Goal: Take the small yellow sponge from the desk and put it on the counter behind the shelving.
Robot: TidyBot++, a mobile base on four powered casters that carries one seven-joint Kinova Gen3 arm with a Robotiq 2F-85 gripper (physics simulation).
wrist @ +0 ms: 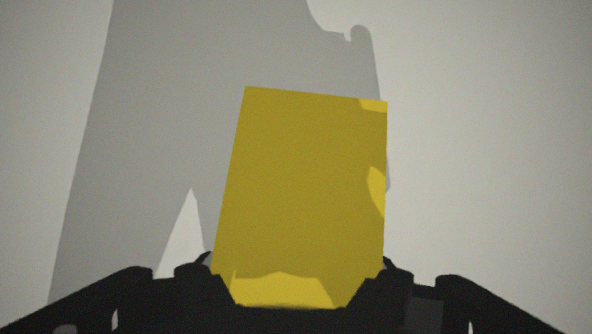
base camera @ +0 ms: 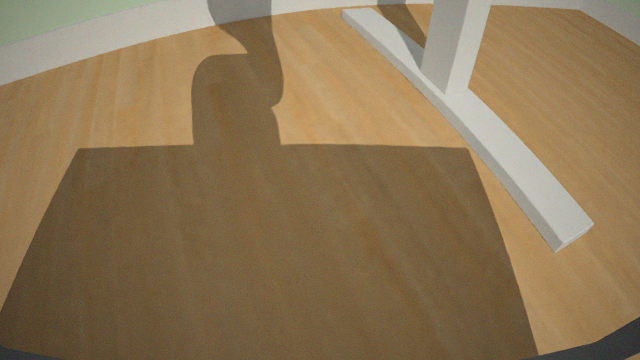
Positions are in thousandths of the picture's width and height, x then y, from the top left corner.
In view: the gripper (wrist: 499, 792), a small yellow sponge (wrist: 509, 672) and a white desk (base camera: 690, 201).
The white desk shows as well in the wrist view (wrist: 210, 373). The base camera view misses the small yellow sponge: it is out of frame.
